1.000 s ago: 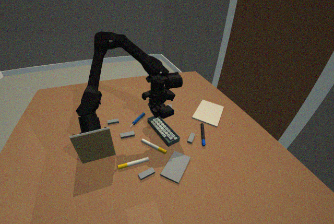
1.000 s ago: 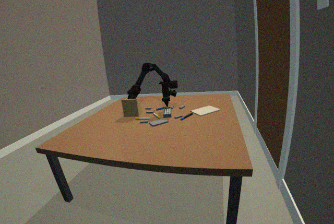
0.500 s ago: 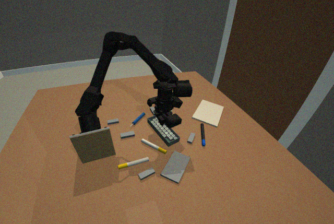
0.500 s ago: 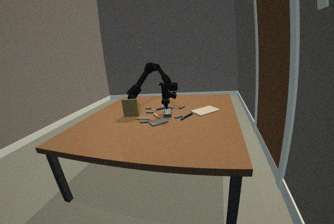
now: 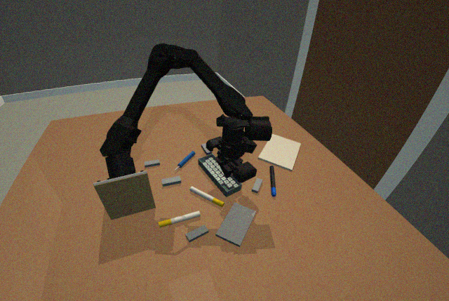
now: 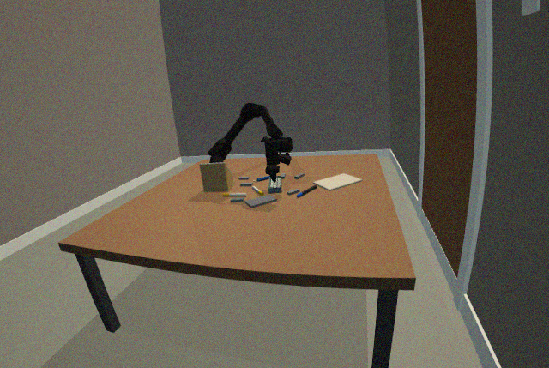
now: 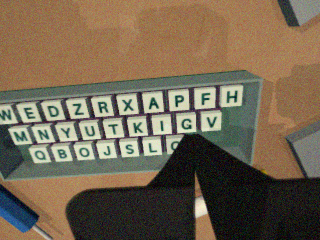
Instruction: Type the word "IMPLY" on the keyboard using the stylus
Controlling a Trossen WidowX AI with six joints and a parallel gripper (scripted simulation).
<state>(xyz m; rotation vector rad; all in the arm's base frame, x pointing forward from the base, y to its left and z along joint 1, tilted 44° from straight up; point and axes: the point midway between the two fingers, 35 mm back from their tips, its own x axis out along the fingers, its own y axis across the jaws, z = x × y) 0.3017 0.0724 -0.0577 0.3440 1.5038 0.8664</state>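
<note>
The blue stylus lies 13 cm behind my gripper tip, 13 cm to the left of it and 3 cm below it. Round my gripper tip: grey slab: 2 cm behind, 15 cm to the right, 3 cm below; then white stylus tip: 16 cm behind, 11 cm to the left, 3 cm below; then cream pad: 29 cm ahead, 12 cm to the left, 4 cm below.
</note>
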